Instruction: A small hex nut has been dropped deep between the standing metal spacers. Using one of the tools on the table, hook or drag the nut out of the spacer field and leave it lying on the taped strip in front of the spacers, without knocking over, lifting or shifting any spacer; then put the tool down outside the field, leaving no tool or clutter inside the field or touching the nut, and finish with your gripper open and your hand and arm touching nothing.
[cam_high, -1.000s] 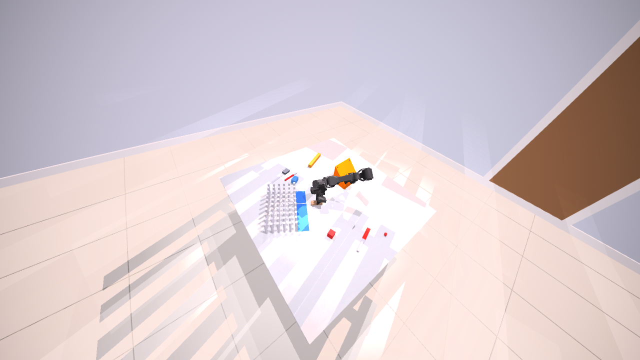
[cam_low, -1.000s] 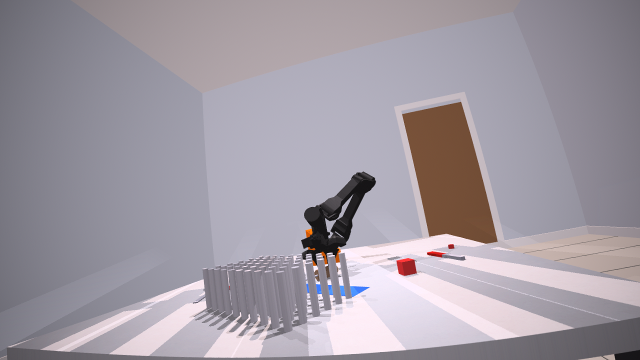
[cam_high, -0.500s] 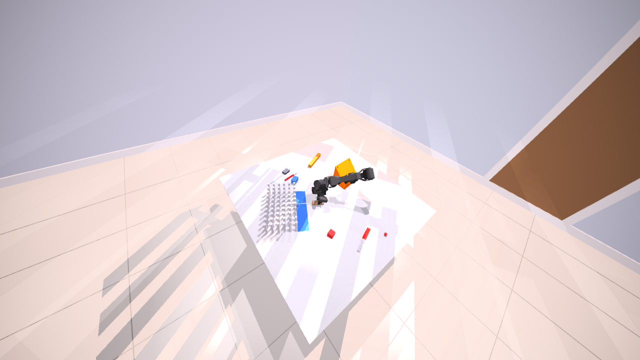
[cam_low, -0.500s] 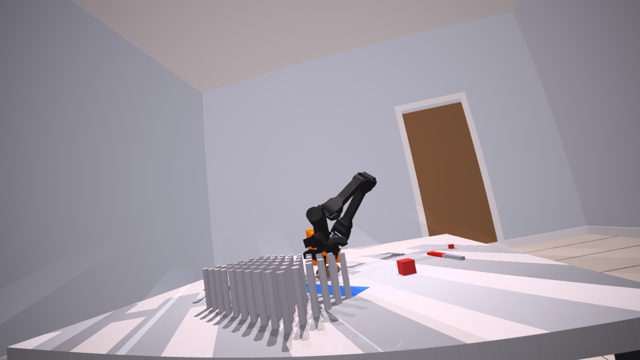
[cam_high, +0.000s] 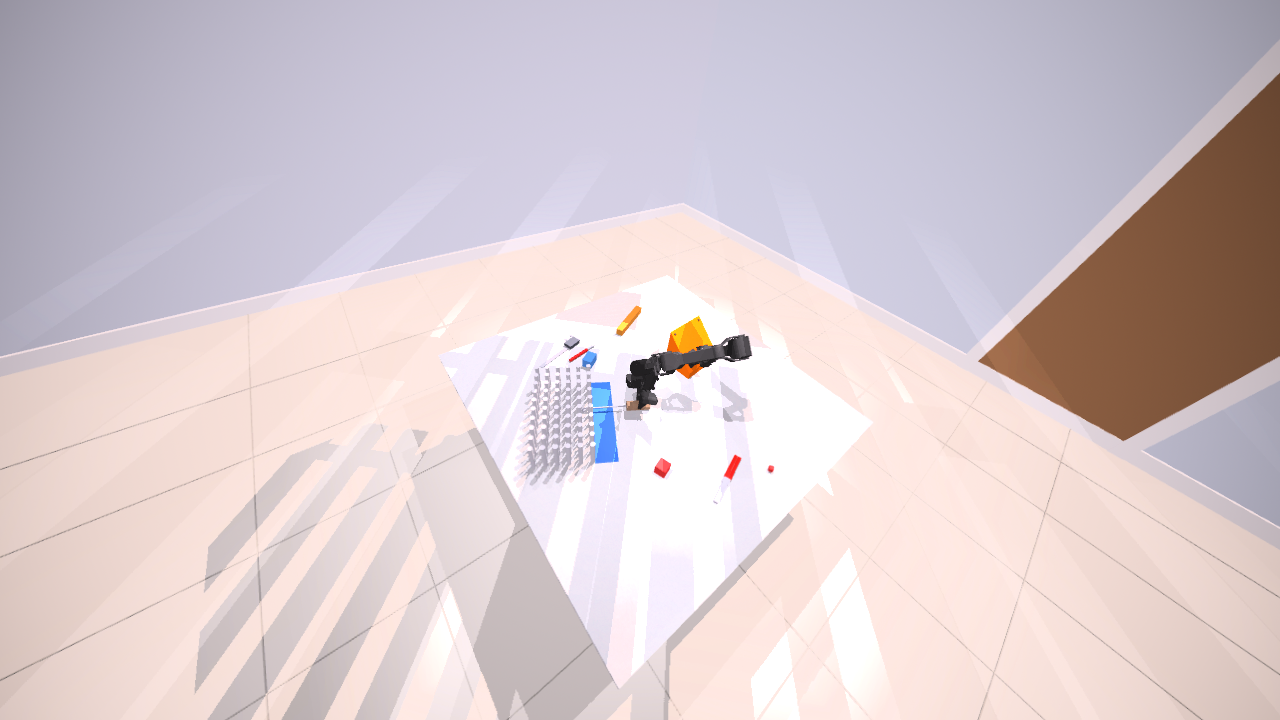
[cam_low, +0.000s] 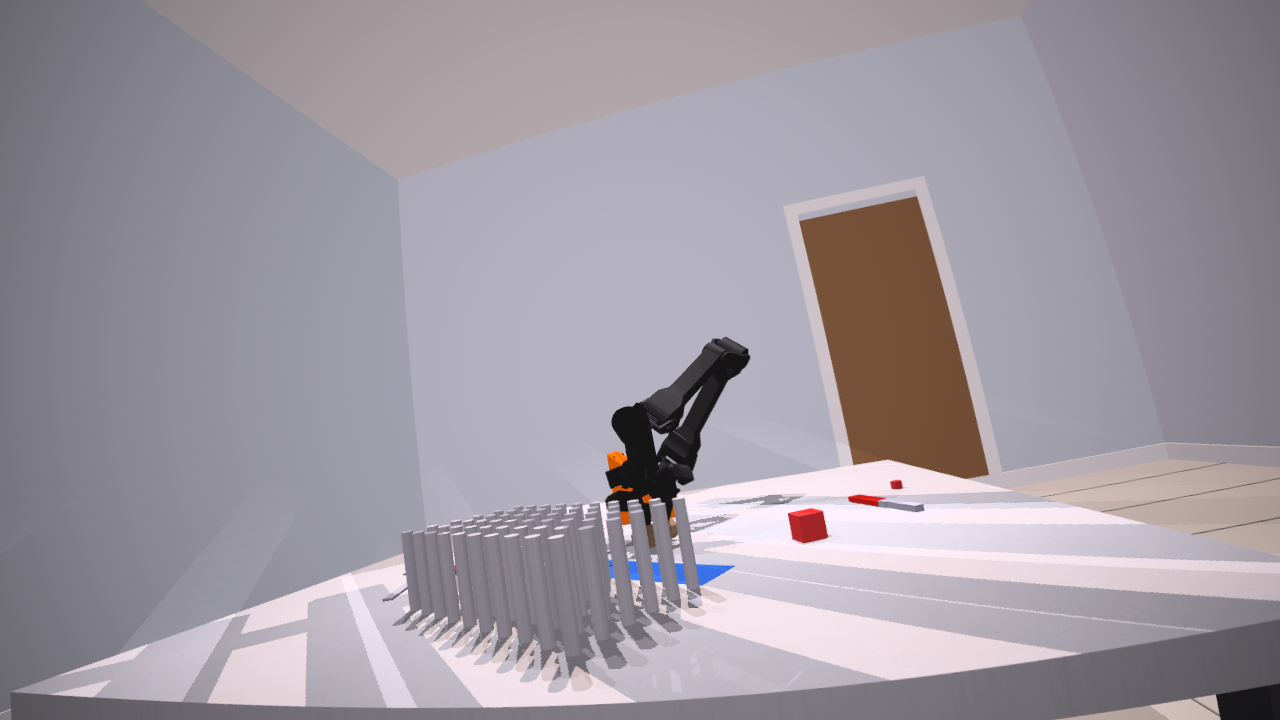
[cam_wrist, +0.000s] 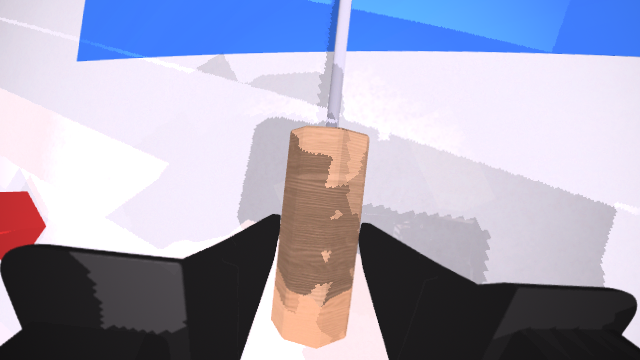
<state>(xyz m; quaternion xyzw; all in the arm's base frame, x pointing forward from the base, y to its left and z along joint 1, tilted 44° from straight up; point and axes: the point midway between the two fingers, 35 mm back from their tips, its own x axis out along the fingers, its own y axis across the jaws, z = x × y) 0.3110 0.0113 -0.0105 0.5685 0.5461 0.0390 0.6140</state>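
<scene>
The blue taped strip is 130 mm ahead of my gripper tip, 50 mm to the right of it and 20 mm below it. From my gripper tip the other things lie so: blue block 310 mm to the right, 20 mm behind; tiny red piece 500 mm to the left, 160 mm behind, 10 mm below; thin red stick 380 mm to the right, 60 mm behind, 10 mm below.
</scene>
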